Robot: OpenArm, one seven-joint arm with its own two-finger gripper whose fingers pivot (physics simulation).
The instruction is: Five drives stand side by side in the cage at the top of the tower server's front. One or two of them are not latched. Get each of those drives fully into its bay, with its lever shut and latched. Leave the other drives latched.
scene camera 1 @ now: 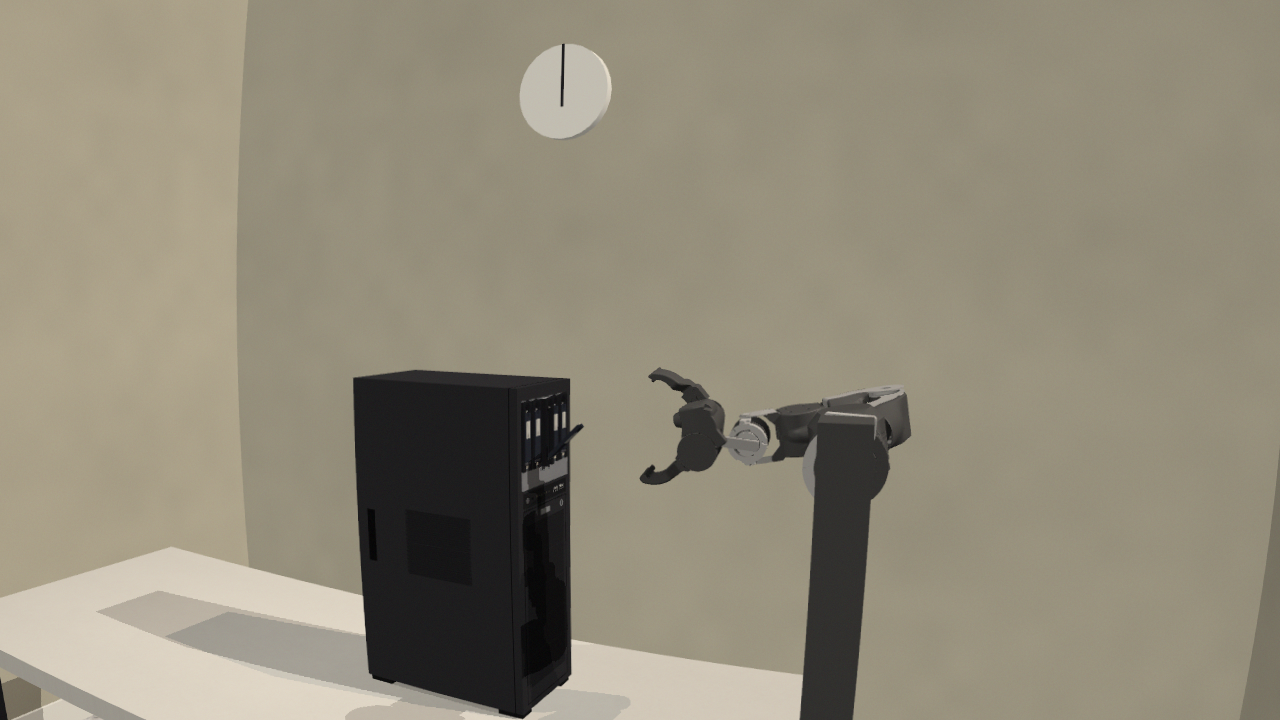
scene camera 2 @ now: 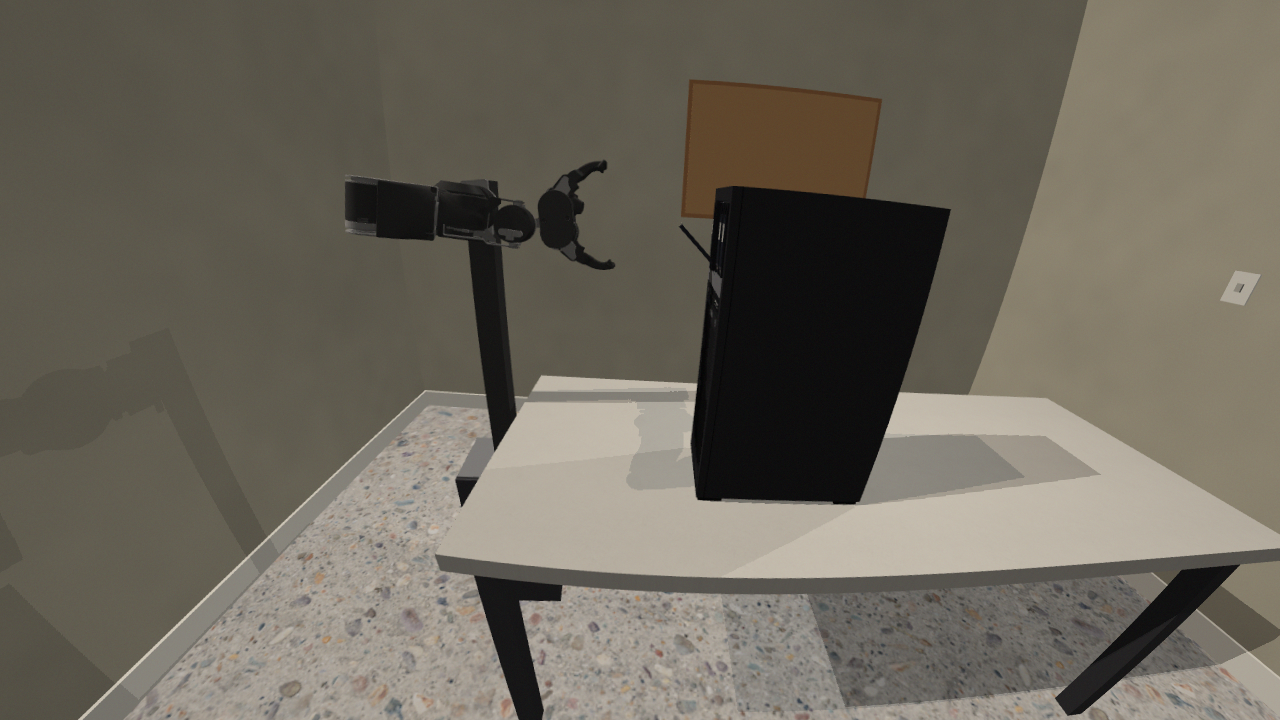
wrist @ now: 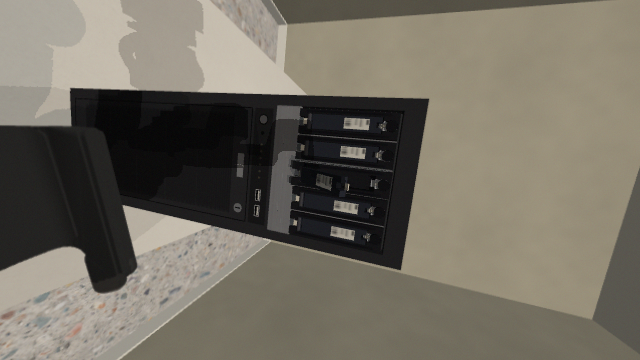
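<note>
The black tower server (scene camera 1: 438,447) (scene camera 2: 805,358) (wrist: 404,180) stands upright on the table. Its drive cage appears sideways in the wrist view, with five drives in a row. The middle drive's lever (scene camera 1: 569,437) (scene camera 2: 695,243) (wrist: 324,181) swings out from the front and slants upward. How deep that drive sits in its bay is hard to tell. The two drives above it in the wrist view (wrist: 327,122) (wrist: 325,151) and the two below (wrist: 320,202) (wrist: 315,228) have levers that look shut. My gripper (scene camera 1: 648,426) (scene camera 2: 608,214) is open and empty, in front of the cage and apart from the lever.
The white table (scene camera 1: 80,626) (scene camera 2: 572,528) bears the tower. The arm's dark post (scene camera 1: 836,573) (scene camera 2: 492,340) stands beyond the table's edge, facing the tower's front. A grey strip (wrist: 284,200) and USB ports (wrist: 257,195) lie below the cage. A corkboard (scene camera 2: 778,134) hangs on the wall.
</note>
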